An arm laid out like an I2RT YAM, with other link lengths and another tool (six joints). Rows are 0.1 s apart.
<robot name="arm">
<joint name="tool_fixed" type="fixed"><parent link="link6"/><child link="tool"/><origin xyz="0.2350 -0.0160 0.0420" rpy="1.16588 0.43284 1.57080"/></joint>
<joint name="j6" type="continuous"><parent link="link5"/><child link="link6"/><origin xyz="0.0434 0.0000 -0.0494" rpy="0.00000 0.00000 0.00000"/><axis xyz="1 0 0"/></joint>
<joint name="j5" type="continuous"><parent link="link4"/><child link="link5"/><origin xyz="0.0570 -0.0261 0.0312" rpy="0.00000 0.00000 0.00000"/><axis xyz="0 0 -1"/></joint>
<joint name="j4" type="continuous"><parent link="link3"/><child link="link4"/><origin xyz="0.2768 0.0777 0.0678" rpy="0.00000 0.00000 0.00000"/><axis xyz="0 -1 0"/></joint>
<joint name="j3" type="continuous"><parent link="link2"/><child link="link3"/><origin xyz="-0.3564 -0.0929 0.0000" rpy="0.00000 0.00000 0.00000"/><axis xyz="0 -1 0"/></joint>
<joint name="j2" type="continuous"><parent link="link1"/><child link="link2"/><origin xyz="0.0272 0.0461 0.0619" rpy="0.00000 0.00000 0.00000"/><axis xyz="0 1 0"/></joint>
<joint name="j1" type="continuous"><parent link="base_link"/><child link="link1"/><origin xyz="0.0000 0.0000 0.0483" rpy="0.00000 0.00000 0.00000"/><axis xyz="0 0 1"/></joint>
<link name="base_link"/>
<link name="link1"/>
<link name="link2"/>
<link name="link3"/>
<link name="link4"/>
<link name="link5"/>
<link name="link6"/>
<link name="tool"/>
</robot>
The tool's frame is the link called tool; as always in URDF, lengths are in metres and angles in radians. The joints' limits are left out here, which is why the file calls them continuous.
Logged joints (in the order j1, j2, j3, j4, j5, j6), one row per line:
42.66 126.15 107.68 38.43 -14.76 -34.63
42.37 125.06 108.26 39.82 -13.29 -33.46
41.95 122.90 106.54 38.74 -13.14 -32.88
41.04 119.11 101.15 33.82 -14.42 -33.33
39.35 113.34 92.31 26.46 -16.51 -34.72
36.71 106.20 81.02 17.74 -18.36 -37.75
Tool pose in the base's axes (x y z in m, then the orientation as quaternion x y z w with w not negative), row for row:
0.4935 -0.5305 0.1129 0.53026 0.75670 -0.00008 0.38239
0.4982 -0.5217 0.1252 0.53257 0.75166 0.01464 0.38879
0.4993 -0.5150 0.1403 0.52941 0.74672 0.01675 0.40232
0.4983 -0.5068 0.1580 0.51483 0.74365 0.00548 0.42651
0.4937 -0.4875 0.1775 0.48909 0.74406 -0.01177 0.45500
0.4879 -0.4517 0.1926 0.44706 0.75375 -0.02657 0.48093
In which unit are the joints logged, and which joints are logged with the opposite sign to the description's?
The joints are logged in degrees. Opposite sign: j1, j4, j5.
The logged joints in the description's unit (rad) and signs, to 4 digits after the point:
-0.7446 2.2017 1.8794 -0.6707 0.2576 -0.6044
-0.7395 2.1827 1.8895 -0.6950 0.2320 -0.5840
-0.7322 2.1450 1.8595 -0.6761 0.2293 -0.5739
-0.7163 2.0789 1.7654 -0.5903 0.2517 -0.5817
-0.6868 1.9782 1.6111 -0.4618 0.2882 -0.6060
-0.6407 1.8535 1.4141 -0.3096 0.3204 -0.6589

